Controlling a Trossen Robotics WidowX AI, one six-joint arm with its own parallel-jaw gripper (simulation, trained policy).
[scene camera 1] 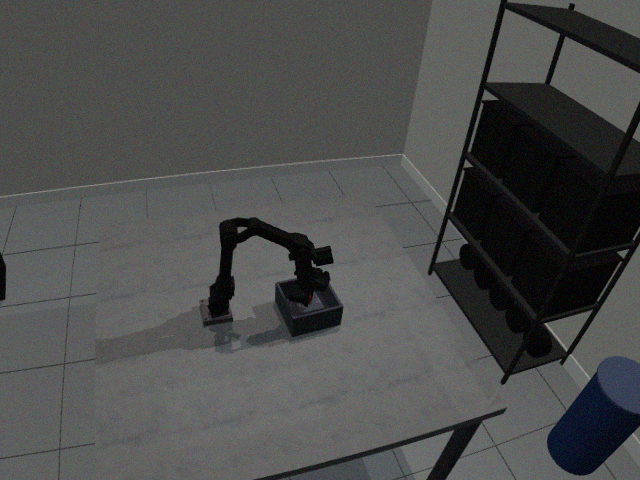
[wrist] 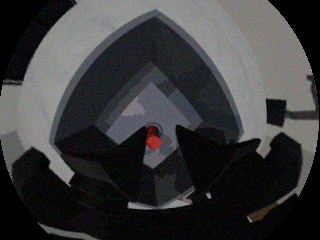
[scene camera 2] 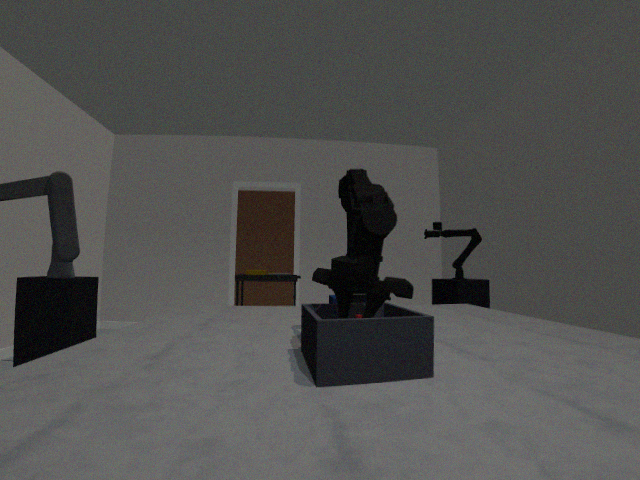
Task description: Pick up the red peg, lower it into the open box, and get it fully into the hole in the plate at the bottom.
Note:
I see my gripper, a dark box and a plate.
My gripper is seen too in scene camera 1 and in the wrist view.

